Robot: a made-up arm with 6 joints. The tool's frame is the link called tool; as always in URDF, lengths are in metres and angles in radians.
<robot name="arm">
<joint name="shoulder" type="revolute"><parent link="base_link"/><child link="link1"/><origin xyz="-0.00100 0.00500 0.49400" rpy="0.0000 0.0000 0.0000"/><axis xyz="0 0 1"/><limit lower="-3.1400" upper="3.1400" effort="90" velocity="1.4"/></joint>
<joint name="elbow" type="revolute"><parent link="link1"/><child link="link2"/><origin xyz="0.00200 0.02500 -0.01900" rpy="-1.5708 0.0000 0.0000"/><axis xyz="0 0 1"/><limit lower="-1.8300" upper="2.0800" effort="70" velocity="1.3"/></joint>
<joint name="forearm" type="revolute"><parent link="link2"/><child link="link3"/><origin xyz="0.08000 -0.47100 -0.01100" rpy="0.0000 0.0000 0.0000"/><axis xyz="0 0 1"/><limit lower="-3.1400" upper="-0.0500" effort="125" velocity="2.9"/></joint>
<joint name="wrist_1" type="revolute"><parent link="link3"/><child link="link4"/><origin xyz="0.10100 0.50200 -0.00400" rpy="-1.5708 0.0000 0.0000"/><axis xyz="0 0 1"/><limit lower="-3.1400" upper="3.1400" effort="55" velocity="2.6"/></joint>
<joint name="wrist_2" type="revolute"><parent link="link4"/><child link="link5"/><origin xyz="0.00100 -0.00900 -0.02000" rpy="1.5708 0.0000 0.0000"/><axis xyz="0 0 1"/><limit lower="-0.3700" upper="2.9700" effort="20" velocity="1.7"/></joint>
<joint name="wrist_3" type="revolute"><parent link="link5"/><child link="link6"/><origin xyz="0.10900 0.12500 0.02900" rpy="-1.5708 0.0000 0.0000"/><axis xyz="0 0 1"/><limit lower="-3.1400" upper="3.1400" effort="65" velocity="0.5"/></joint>
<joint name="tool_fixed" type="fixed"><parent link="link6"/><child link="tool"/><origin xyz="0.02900 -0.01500 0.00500" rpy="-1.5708 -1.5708 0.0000"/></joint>
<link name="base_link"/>
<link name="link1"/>
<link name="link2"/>
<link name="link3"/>
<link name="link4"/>
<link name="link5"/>
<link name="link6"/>
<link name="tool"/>
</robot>
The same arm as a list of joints. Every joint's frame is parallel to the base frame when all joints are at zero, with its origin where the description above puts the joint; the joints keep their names.
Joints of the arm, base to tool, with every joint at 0 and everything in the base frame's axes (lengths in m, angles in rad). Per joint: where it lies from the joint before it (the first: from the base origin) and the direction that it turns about. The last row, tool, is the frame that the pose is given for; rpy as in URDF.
shoulder: axis +z xyz -0.001 0.005 0.494
elbow: axis +y xyz 0.002 0.025 -0.019
forearm: axis +y xyz 0.08 -0.011 0.471
wrist_1: axis -z xyz 0.101 -0.004 -0.502
wrist_2: axis +y xyz 0.001 0.009 0.02
wrist_3: axis -z xyz 0.109 0.029 -0.125
tool: xyz 0.029 0.015 -0.005 rpy 1.5708 1.5708 0
Joint limits (rad, base to tool): -3.14..3.14 -1.83..2.08 -3.14..-0.05 -3.14..3.14 -0.37..2.97 -3.14..3.14

